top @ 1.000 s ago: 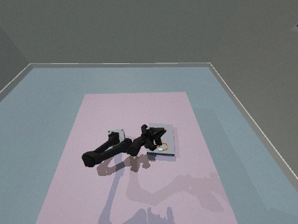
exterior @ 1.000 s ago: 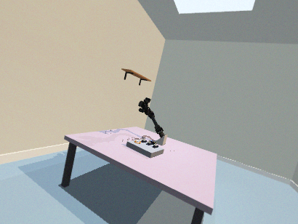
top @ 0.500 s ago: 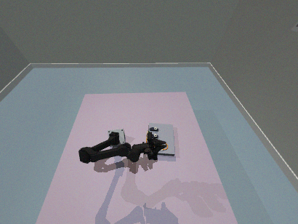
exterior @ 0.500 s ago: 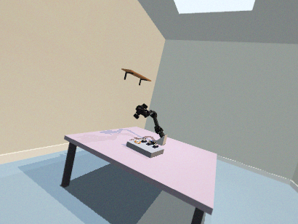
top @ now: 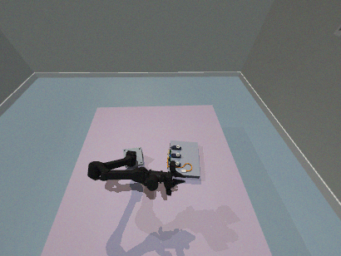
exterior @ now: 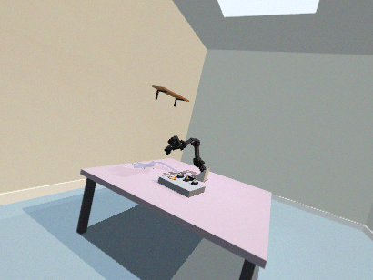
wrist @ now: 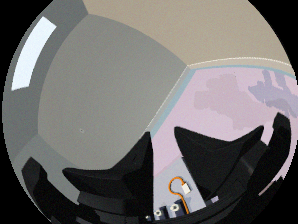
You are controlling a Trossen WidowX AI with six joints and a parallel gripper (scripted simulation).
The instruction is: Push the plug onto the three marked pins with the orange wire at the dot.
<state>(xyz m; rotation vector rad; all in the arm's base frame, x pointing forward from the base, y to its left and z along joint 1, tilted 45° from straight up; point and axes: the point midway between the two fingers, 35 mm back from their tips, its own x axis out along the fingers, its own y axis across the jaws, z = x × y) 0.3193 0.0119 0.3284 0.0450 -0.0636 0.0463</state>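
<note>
The grey printed holder is 60 mm ahead of my gripper tip, 250 mm to the left of it and 240 mm below it.
</note>
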